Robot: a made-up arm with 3 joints. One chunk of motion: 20 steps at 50 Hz.
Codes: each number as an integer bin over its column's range. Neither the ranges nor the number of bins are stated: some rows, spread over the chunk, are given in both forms.
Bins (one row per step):
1: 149 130 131
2: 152 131 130
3: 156 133 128
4: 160 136 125
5: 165 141 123
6: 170 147 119
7: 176 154 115
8: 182 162 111
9: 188 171 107
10: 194 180 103
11: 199 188 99
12: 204 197 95
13: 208 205 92
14: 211 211 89
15: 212 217 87
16: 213 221 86
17: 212 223 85
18: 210 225 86
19: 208 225 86
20: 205 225 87
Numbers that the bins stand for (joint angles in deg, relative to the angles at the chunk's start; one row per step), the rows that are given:
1: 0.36 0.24 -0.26
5: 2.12 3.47 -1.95
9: 4.64 12.29 -5.34
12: 6.40 19.94 -7.88
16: 7.39 27.00 -9.79
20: 6.51 28.18 -9.58
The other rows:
2: 0.69 0.53 -0.47
3: 1.13 1.12 -0.89
4: 1.57 2.00 -1.53
6: 2.67 5.24 -2.80
7: 3.33 7.29 -3.65
8: 3.98 9.65 -4.49
10: 5.30 14.94 -6.19
11: 5.85 17.29 -7.04
13: 6.84 22.29 -8.52
14: 7.17 24.06 -9.15
15: 7.28 25.82 -9.58
17: 7.28 27.59 -10.00
18: 7.06 28.18 -9.79
19: 6.84 28.18 -9.79

